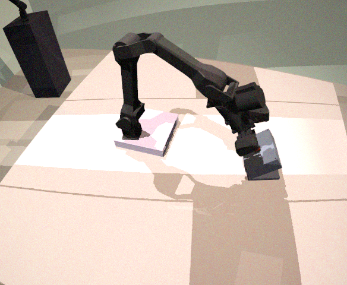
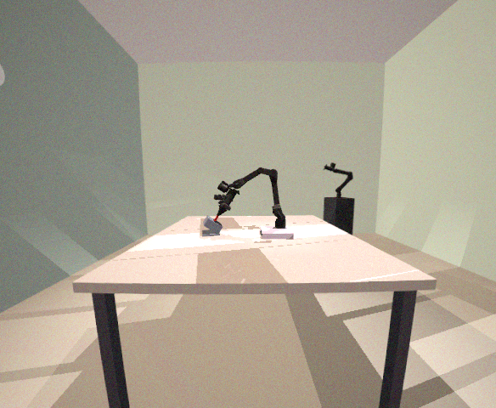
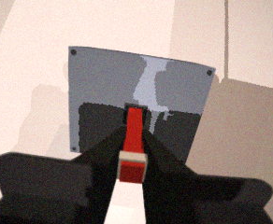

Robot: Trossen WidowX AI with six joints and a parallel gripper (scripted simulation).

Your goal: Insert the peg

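Now: gripper tip 6 cm above the panel and 3 cm short of it. Round my gripper tip: red square peg: 1 cm behind, 1 cm above.
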